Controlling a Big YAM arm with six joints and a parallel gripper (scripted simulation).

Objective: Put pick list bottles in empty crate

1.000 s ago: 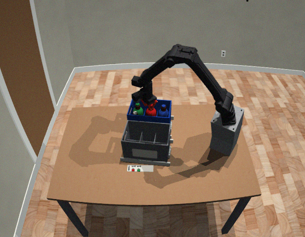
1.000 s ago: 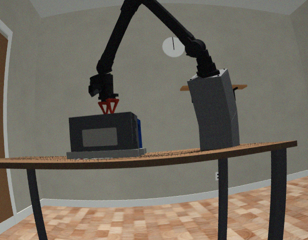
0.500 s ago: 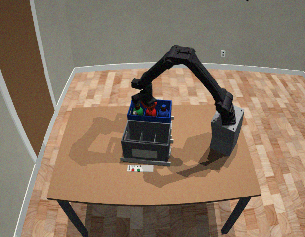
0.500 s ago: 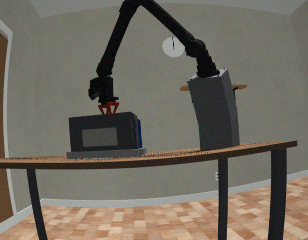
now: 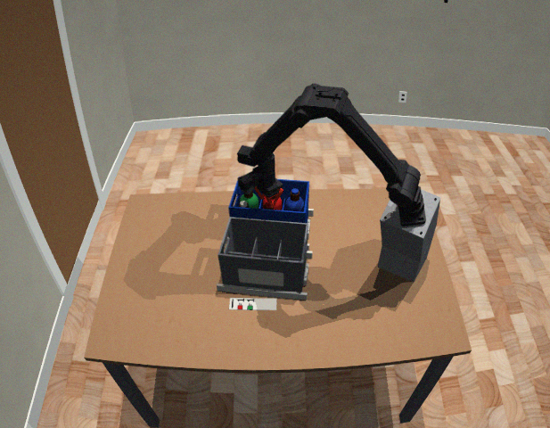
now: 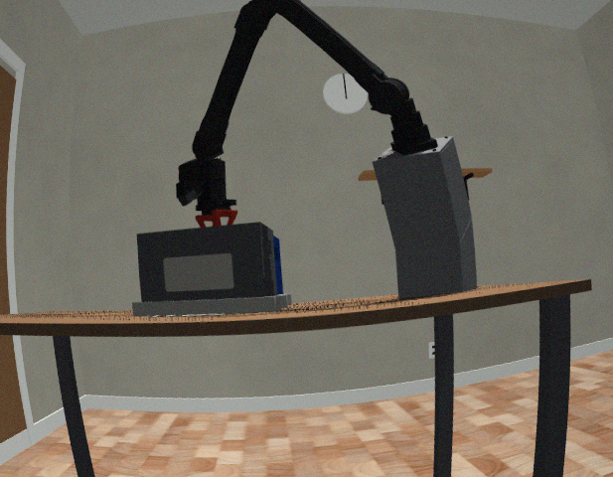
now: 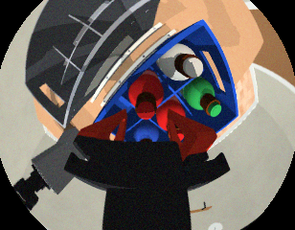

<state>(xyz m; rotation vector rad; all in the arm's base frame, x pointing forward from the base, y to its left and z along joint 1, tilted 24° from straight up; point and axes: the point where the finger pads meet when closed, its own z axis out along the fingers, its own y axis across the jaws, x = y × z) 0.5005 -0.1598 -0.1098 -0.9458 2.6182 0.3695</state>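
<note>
My gripper is now 90 mm above the red-labelled bottle. Also, from my hand: blue-labelled bottle: 90 mm below, 90 mm behind, 80 mm to the right; grey crate: 190 mm to the left, 90 mm below, 10 mm behind; green-labelled bottle: 90 mm to the right, 90 mm below, 80 mm ahead.
</note>
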